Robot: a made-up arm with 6 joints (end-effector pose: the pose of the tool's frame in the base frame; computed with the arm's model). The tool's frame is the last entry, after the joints.
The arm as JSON. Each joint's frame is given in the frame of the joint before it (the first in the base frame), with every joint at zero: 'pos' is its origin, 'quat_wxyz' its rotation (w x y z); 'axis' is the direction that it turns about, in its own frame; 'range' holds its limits. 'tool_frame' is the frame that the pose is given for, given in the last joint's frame.
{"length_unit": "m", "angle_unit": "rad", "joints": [
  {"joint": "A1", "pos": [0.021, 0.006, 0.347], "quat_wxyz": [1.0, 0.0, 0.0, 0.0], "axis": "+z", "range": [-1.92, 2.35]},
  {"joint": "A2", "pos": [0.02, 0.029, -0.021], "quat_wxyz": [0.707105, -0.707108, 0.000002, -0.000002], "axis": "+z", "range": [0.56, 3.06]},
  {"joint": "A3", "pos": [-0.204, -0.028, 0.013], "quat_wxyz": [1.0, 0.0, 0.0, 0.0], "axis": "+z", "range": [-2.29, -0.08]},
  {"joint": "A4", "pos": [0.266, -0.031, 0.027], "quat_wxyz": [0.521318, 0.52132, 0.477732, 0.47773], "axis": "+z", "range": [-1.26, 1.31]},
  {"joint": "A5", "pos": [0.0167, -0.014, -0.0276], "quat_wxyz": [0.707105, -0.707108, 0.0, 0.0], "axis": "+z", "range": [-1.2, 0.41]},
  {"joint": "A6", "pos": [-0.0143, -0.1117, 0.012], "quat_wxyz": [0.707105, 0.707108, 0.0, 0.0], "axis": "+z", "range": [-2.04, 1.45]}
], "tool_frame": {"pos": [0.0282, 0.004, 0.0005], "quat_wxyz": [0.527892, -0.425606, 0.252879, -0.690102]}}
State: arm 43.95 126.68 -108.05 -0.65 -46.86 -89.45
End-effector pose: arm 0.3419 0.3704 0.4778 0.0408 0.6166 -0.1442 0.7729
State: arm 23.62 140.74 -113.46 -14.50 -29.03 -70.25
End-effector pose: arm 0.4837 0.2655 0.3534 0.2096 0.7464 -0.1125 0.6215
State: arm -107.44 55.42 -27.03 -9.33 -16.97 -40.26
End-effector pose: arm -0.0049 -0.2537 0.3865 0.3847 0.1718 -0.9036 0.0774
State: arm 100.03 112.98 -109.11 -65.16 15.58 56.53
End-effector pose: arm -0.0994 0.4668 0.4771 0.2084 -0.9629 -0.1569 -0.0691
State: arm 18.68 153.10 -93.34 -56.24 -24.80 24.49
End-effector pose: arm 0.3899 0.2303 0.1157 0.0725 0.9821 -0.1740 0.0034
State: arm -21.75 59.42 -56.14 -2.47 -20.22 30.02
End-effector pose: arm 0.3198 -0.0215 0.5478 0.4373 -0.5960 0.6166 -0.2707
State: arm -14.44 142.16 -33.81 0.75 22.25 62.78
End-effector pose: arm 0.1154 0.0794 0.1033 0.1655 0.0440 -0.7866 -0.5932
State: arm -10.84 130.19 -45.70 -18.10 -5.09 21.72
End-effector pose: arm 0.2564 0.0375 0.1147 0.1216 0.6718 -0.6359 -0.3599
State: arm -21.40 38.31 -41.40 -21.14 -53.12 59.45
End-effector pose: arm 0.2219 0.0548 0.5856 0.5934 -0.6433 0.3061 -0.3747
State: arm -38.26 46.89 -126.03 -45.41 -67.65 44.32
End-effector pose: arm 0.0141 0.1956 0.7836 0.0863 -0.3921 -0.1252 -0.9073
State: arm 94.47 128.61 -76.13 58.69 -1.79 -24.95
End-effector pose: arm -0.0957 0.3948 0.1981 0.0841 0.9568 -0.0075 -0.2781
